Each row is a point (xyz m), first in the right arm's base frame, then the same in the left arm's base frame.
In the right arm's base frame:
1: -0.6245 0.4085 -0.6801
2: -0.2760 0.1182 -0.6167
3: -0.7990 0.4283 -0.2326
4: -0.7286 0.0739 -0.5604
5: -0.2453 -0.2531 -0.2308
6: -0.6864 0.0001 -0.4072
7: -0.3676 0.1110 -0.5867
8: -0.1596 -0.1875 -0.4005
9: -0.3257 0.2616 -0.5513
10: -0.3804 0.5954 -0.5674
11: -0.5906 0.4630 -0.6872
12: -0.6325 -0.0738 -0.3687
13: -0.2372 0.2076 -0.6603
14: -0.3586 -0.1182 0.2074
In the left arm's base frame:
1: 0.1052 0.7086 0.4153
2: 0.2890 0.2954 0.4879
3: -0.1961 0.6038 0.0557
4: 0.2861 0.5718 0.1225
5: 0.3284 -0.0970 0.1244
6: 0.2451 0.4269 0.0329
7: 0.2751 0.3422 0.4045
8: 0.3865 -0.0390 0.3080
9: 0.1367 0.3596 0.4834
10: -0.1100 0.5550 0.6084
11: 0.0679 0.7120 0.4678
12: 0.2776 0.3349 0.0149
13: 0.2481 0.3303 0.5802
14: -0.0555 -0.1901 -0.1345

